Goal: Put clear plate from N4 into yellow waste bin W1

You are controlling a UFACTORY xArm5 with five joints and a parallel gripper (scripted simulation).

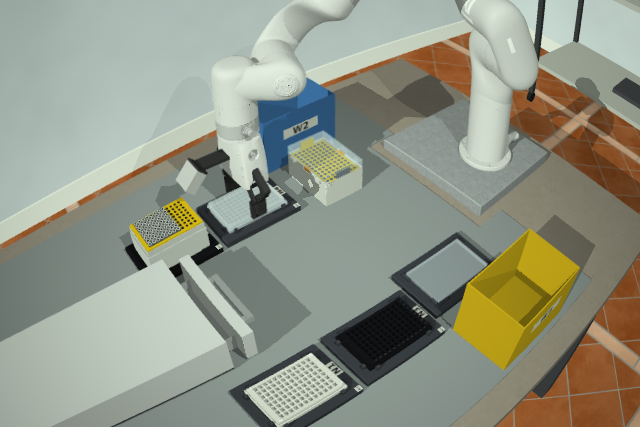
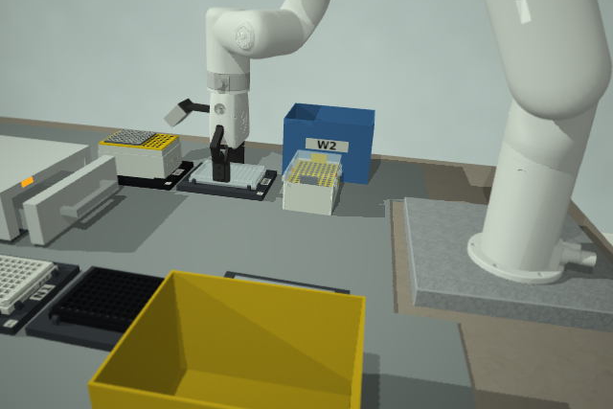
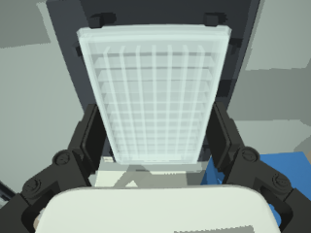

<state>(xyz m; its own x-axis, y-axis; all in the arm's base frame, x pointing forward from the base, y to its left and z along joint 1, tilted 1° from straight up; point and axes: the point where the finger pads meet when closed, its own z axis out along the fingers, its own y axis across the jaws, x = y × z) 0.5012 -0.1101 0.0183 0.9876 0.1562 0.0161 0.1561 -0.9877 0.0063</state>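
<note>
Now: the clear plate 10 mm below my hand. From my hand the other things lie so: work nest N4: 30 mm below; yellow-topped rack: 170 mm ahead, 30 mm to the left, 20 mm above; tip box: 170 mm behind, 10 mm above.
</note>
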